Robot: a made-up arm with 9 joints. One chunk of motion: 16 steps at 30 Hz.
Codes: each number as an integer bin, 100 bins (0 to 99) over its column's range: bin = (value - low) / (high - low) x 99, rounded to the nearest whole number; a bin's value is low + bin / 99 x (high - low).
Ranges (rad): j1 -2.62..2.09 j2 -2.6..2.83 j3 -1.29..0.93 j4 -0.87..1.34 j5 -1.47..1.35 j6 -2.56..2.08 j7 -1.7..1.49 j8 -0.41..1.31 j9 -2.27..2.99
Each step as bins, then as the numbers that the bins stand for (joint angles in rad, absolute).
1 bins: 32 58 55 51 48 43 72 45 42
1 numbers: -1.0976 0.5812 -0.0567 0.2685 -0.1027 -0.5446 0.6200 0.3718 -0.0385
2 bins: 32 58 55 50 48 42 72 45 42
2 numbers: -1.0976 0.5812 -0.0567 0.2462 -0.1027 -0.5915 0.6200 0.3718 -0.0385
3 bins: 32 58 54 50 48 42 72 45 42
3 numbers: -1.0976 0.5812 -0.0791 0.2462 -0.1027 -0.5915 0.6200 0.3718 -0.0385
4 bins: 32 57 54 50 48 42 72 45 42
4 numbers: -1.0976 0.5264 -0.0791 0.2462 -0.1027 -0.5915 0.6200 0.3718 -0.0385
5 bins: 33 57 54 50 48 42 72 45 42
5 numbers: -1.0500 0.5264 -0.0791 0.2462 -0.1027 -0.5915 0.6200 0.3718 -0.0385
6 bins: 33 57 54 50 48 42 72 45 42
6 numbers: -1.0500 0.5264 -0.0791 0.2462 -0.1027 -0.5915 0.6200 0.3718 -0.0385
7 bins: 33 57 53 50 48 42 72 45 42
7 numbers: -1.0500 0.5264 -0.1015 0.2462 -0.1027 -0.5915 0.6200 0.3718 -0.0385
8 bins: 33 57 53 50 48 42 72 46 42
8 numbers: -1.0500 0.5264 -0.1015 0.2462 -0.1027 -0.5915 0.6200 0.3892 -0.0385
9 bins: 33 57 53 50 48 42 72 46 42
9 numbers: -1.0500 0.5264 -0.1015 0.2462 -0.1027 -0.5915 0.6200 0.3892 -0.0385
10 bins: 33 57 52 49 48 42 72 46 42
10 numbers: -1.0500 0.5264 -0.1239 0.2238 -0.1027 -0.5915 0.6200 0.3892 -0.0385
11 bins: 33 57 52 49 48 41 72 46 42
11 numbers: -1.0500 0.5264 -0.1239 0.2238 -0.1027 -0.6384 0.6200 0.3892 -0.0385
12 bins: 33 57 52 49 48 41 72 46 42
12 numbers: -1.0500 0.5264 -0.1239 0.2238 -0.1027 -0.6384 0.6200 0.3892 -0.0385
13 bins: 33 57 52 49 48 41 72 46 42
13 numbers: -1.0500 0.5264 -0.1239 0.2238 -0.1027 -0.6384 0.6200 0.3892 -0.0385
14 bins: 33 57 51 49 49 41 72 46 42
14 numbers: -1.0500 0.5264 -0.1464 0.2238 -0.0742 -0.6384 0.6200 0.3892 -0.0385
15 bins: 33 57 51 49 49 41 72 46 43
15 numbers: -1.0500 0.5264 -0.1464 0.2238 -0.0742 -0.6384 0.6200 0.3892 0.0146
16 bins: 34 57 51 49 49 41 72 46 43
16 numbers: -1.0024 0.5264 -0.1464 0.2238 -0.0742 -0.6384 0.6200 0.3892 0.0146
